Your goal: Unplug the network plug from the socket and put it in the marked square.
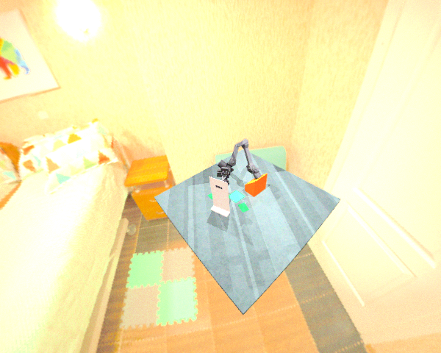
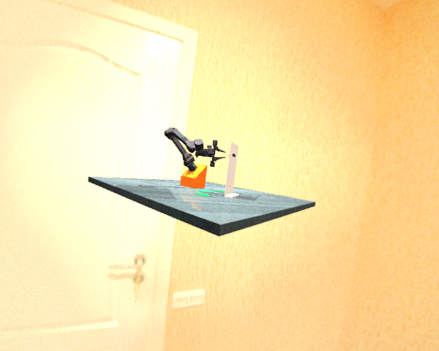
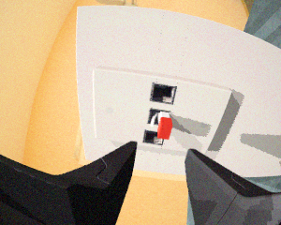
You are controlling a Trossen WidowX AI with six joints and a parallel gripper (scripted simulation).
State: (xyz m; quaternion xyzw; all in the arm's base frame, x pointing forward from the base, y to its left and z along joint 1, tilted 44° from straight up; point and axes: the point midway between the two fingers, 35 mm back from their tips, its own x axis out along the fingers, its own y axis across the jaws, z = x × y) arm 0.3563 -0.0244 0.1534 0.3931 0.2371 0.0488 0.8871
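My gripper tip is 40 mm short of the network plug and 10 mm to the right of it. From my gripper tip the other things lie so: white upright panel 60 mm ahead, 20 mm to the left, 110 mm below; then bright green square 150 mm behind, 10 mm to the left, 280 mm below.
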